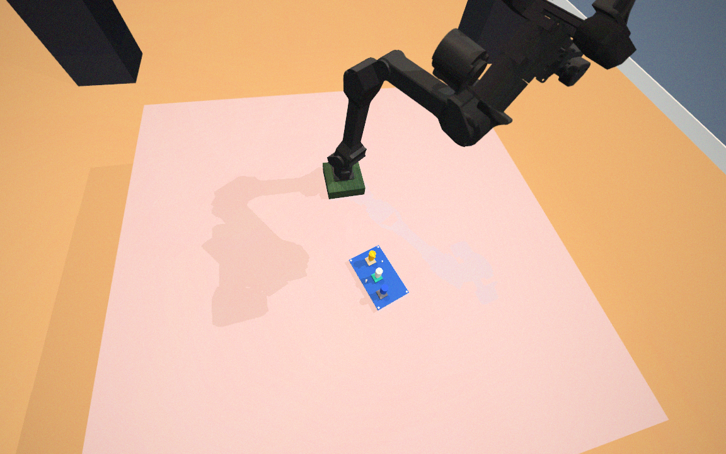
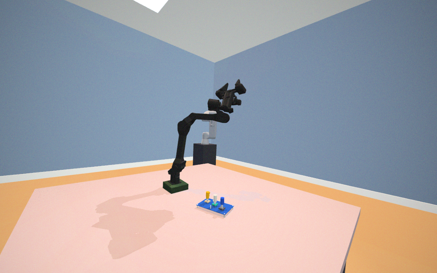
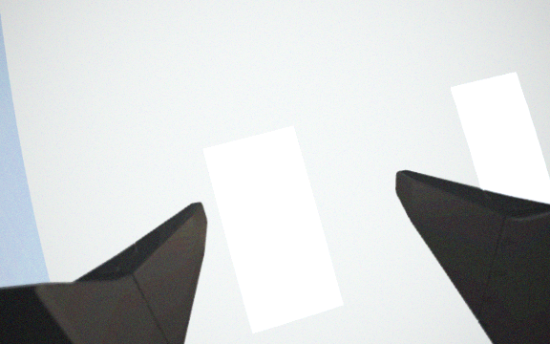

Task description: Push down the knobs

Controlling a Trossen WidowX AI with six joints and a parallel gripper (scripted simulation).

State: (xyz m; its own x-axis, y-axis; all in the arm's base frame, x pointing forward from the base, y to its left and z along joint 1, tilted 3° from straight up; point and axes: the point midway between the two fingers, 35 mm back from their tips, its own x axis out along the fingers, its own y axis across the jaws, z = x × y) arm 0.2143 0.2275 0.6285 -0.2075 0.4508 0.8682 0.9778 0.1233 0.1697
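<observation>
Right now my gripper tip is 63 cm above the orange knob, 22 cm to the left of it and 6 cm short of it. The rest, counted from my gripper tip: white knob (63 cm below, 21 cm to the right, 11 cm ahead).
</observation>
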